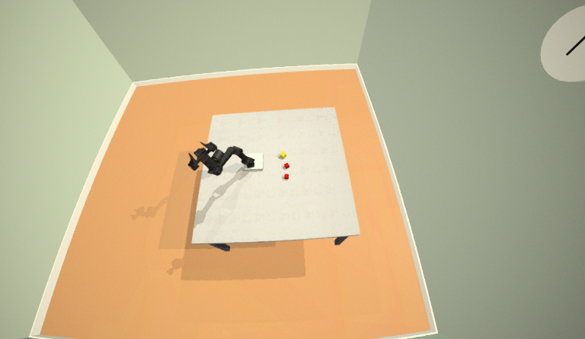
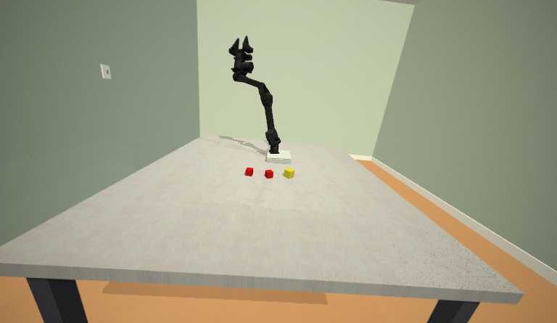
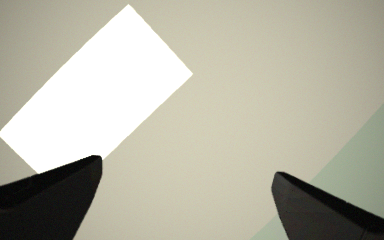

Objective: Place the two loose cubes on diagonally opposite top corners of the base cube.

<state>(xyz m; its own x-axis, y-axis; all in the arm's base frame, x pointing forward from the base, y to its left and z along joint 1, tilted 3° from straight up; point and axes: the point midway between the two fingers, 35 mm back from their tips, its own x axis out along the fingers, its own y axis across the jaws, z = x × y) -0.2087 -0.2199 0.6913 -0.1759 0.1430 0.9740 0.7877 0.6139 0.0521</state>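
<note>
The yellow base cube lies 510 mm ahead of my gripper tip, 270 mm to the left of it and 730 mm below it.
</note>
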